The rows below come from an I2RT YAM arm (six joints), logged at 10 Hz.
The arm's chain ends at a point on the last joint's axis. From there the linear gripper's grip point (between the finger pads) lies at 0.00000 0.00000 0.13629 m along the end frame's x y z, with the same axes.
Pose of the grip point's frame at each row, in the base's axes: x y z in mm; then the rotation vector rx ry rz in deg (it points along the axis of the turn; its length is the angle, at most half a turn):
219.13 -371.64 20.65 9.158 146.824 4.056
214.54 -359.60 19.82 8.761 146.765 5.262
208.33 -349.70 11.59 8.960 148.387 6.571
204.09 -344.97 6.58 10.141 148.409 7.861
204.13 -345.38 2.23 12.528 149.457 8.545
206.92 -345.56 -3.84 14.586 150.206 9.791
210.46 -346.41 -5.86 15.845 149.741 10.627
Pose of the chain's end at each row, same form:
144.97 -373.94 134.98 9.158 146.824 4.056
140.20 -364.14 133.96 8.761 146.765 5.262
137.26 -356.58 127.68 8.960 148.387 6.571
133.17 -353.49 122.65 10.141 148.409 7.861
135.59 -354.14 119.70 12.528 149.457 8.545
140.17 -355.68 114.55 14.586 150.206 9.791
142.93 -357.30 112.02 15.845 149.741 10.627

